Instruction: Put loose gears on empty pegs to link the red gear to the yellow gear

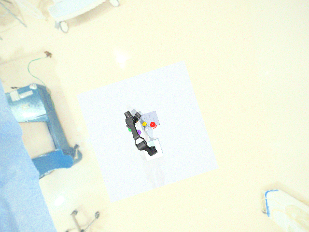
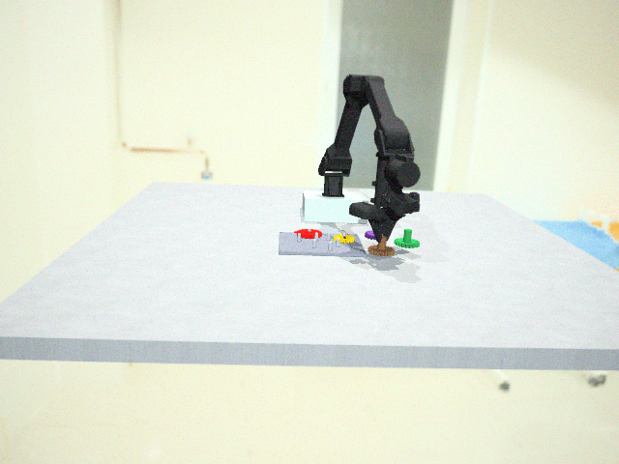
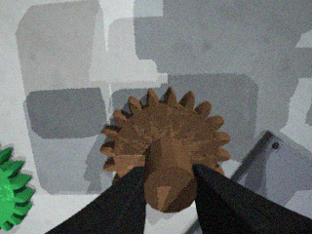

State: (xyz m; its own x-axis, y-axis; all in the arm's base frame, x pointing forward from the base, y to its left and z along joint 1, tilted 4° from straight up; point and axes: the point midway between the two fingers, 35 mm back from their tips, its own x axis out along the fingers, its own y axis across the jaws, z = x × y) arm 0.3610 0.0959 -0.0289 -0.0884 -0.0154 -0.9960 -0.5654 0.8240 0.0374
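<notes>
My gripper tip is now 100 mm past the red gear, 170 mm to the left of it and 10 mm above it. From my gripper tip the other things lie so: brown gear (10 mm below); then green gear (80 mm behind, 80 mm to the left, 10 mm below); then yellow gear (70 mm behind, 90 mm to the right, 10 mm below).
</notes>
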